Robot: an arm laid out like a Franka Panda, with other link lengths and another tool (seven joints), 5 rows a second.
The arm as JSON. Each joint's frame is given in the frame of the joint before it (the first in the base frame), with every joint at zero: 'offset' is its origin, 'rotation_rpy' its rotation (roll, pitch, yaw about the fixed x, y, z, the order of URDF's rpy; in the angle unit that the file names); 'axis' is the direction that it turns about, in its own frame. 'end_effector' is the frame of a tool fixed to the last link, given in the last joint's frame.
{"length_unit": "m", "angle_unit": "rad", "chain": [
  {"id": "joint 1", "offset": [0.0, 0.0, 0.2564], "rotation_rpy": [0.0, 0.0, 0.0], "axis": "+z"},
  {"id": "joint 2", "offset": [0.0, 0.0, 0.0], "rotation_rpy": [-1.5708, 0.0, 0.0], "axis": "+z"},
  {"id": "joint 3", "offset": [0.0, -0.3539, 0.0], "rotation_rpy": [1.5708, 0.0, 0.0], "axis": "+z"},
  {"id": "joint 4", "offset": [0.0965, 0.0, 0.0], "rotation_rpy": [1.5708, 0.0, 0.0], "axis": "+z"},
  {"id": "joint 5", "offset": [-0.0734, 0.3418, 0.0], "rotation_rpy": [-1.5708, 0.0, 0.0], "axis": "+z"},
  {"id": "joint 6", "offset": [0.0, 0.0, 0.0], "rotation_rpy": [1.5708, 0.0, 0.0], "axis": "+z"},
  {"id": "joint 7", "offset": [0.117, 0.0, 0.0], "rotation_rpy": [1.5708, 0.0, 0.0], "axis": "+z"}
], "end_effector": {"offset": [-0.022, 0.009, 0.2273], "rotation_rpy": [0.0, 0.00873, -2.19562]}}
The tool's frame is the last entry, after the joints.
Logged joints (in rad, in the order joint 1, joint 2, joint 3, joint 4, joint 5, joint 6, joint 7), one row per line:
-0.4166 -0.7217 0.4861 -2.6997 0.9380 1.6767 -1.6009
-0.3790 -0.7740 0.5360 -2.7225 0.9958 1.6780 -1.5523
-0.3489 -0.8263 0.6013 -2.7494 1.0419 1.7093 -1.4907
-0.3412 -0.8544 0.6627 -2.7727 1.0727 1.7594 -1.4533
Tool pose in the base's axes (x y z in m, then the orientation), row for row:
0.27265 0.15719 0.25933 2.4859 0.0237 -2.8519
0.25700 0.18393 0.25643 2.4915 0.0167 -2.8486
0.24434 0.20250 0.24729 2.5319 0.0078 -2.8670
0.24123 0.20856 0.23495 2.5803 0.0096 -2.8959
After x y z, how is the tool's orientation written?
As angles about the fixed x, y, z axes (roll, pitch, yaw), in radians.
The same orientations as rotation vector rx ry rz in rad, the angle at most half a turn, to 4 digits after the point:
0.4315 -2.8767 -0.9840
0.4322 -2.8733 -0.9723
0.4042 -2.8994 -0.9140
0.3672 -2.9407 -0.8495

